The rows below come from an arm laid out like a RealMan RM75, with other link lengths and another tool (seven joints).
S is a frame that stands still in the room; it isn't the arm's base.
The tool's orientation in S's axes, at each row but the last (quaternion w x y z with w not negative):
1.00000 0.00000 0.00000 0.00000
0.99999 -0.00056 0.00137 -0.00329
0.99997 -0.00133 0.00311 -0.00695
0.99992 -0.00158 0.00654 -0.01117
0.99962 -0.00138 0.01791 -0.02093
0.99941 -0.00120 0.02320 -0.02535
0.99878 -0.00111 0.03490 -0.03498
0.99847 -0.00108 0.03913 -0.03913
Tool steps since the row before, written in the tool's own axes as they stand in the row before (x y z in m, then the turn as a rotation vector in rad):
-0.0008 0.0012 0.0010 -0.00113 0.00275 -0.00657
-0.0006 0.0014 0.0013 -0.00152 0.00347 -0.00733
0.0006 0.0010 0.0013 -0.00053 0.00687 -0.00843
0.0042 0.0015 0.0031 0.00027 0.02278 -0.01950
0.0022 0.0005 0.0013 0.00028 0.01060 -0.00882
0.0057 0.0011 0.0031 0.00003 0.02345 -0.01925
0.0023 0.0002 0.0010 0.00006 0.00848 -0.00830
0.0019 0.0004 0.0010 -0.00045 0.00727 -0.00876
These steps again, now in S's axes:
-0.0008 0.0012 0.0010 -0.00113 0.00275 -0.00657
-0.0006 0.0014 0.0013 -0.00152 0.00347 -0.00733
0.0006 0.0010 0.0013 -0.00049 0.00685 -0.00845
0.0043 0.0014 0.0030 0.00052 0.02271 -0.01958
0.0023 0.0004 0.0012 0.00041 0.01056 -0.00886
0.0059 0.0008 0.0028 0.00032 0.02339 -0.01931
0.0024 0.0000 0.0008 0.00007 0.00846 -0.00832
0.0020 0.0002 0.0008 -0.00057 0.00729 -0.00874

